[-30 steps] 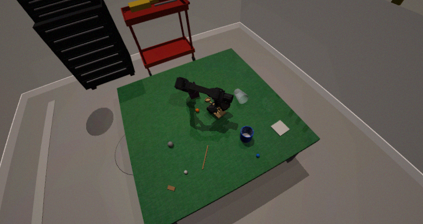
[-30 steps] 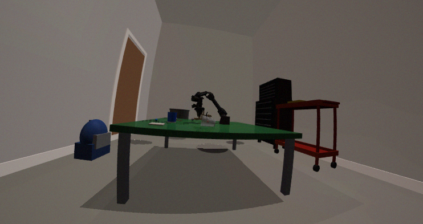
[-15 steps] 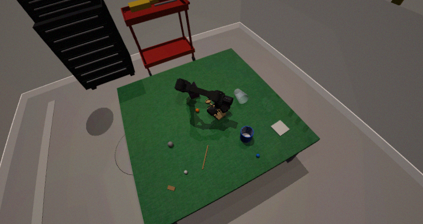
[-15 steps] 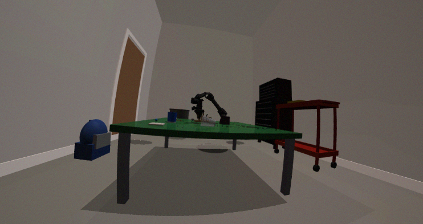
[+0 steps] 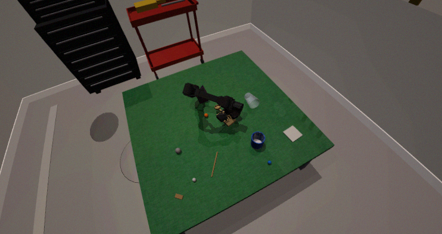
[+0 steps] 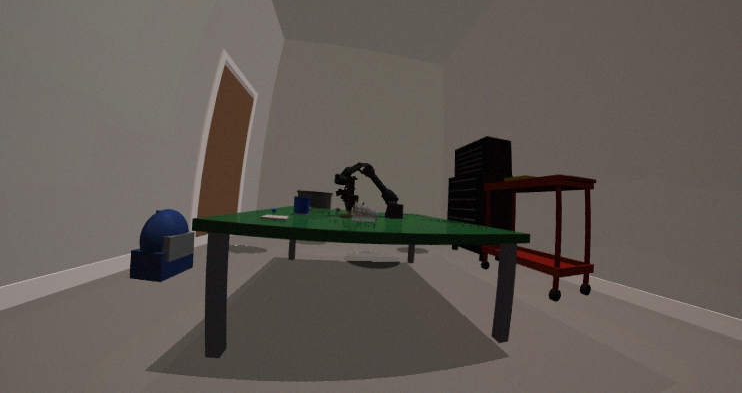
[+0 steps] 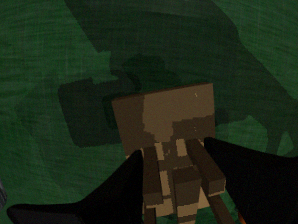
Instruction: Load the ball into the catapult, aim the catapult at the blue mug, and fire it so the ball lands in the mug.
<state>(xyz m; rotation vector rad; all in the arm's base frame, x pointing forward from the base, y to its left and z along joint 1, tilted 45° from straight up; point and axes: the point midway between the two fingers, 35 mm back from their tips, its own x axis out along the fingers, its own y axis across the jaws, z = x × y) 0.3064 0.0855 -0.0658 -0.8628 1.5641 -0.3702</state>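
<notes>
The orange ball is 140 mm to the right of my gripper tip, 110 mm behind it and 20 mm below it. Round my gripper tip: wooden catapult (70 mm behind, 20 mm above, 10 mm to the right); then blue mug (260 mm ahead, 100 mm to the left); then wooden stick (280 mm ahead, 230 mm to the right, 30 mm below).
</notes>
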